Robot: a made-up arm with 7 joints.
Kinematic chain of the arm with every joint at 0, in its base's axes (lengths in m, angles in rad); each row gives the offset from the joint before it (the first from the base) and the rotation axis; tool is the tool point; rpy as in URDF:
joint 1: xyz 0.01 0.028 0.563 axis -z
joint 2: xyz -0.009 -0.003 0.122 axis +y
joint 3: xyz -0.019 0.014 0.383 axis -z
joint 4: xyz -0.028 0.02 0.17 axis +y
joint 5: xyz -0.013 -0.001 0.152 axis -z
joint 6: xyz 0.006 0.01 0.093 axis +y
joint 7: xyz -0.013 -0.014 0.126 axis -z
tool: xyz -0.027 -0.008 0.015 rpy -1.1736 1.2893 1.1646
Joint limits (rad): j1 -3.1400..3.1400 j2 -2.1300..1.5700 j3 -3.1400..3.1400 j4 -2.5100..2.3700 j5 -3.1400..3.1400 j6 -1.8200..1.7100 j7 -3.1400..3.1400
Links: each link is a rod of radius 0.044 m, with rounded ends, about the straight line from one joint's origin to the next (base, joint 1, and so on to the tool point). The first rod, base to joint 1, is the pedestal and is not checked.
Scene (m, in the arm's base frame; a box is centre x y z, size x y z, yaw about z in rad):
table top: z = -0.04
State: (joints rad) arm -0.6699 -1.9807 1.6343 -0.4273 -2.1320 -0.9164 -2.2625
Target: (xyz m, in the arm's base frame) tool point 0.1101 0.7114 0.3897
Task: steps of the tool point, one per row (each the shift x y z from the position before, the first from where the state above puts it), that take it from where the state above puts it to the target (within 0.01 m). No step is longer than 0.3 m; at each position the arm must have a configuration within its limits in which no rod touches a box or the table.
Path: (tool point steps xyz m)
1: -0.0891 0.2853 0.0085
2: 0.0265 0.2944 0.0138
3: 0.1344 0.2567 0.0185
4: 0.2163 0.1805 0.0228
5: 0.2588 0.0806 0.0261
6: 0.2573 -0.0237 0.0285

